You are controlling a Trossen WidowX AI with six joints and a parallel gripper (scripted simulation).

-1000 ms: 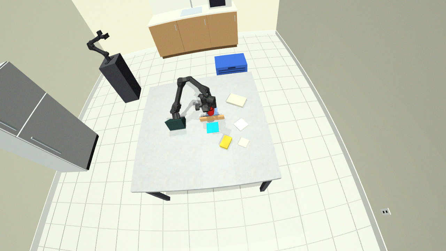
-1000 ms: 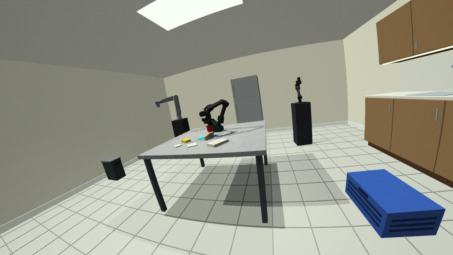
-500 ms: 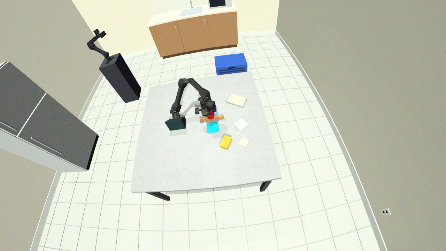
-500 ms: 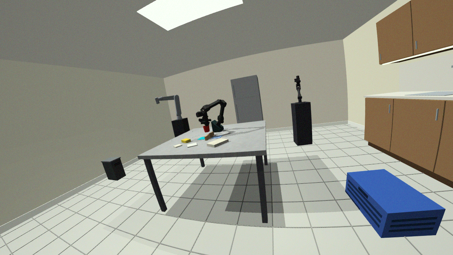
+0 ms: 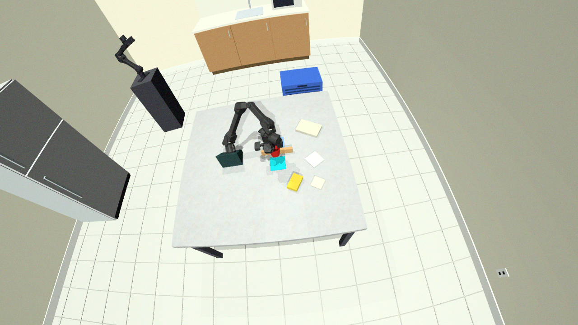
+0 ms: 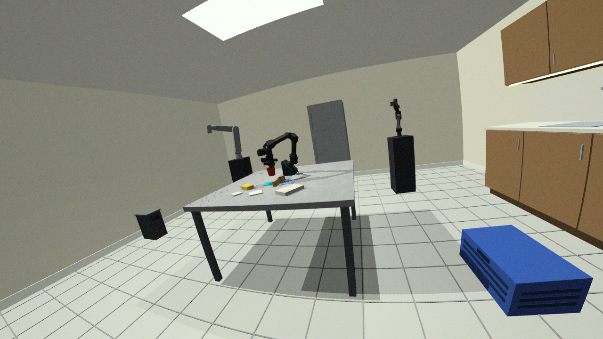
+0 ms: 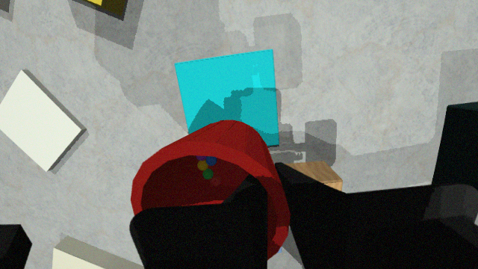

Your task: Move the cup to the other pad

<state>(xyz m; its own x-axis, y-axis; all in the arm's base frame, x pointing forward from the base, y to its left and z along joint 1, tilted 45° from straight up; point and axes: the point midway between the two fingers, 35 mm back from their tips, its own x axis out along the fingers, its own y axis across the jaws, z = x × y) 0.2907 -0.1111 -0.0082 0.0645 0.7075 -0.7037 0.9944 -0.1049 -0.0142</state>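
Right now the cyan pad is 120 mm below my gripper tip, 30 mm to the right of it and 30 mm ahead of it. From my gripper tip the other things lie so: red cup: 30 mm ahead; then yellow block: 220 mm to the right, 120 mm ahead, 100 mm below; then pale blue pad: 150 mm to the left, 120 mm below, 50 mm ahead.
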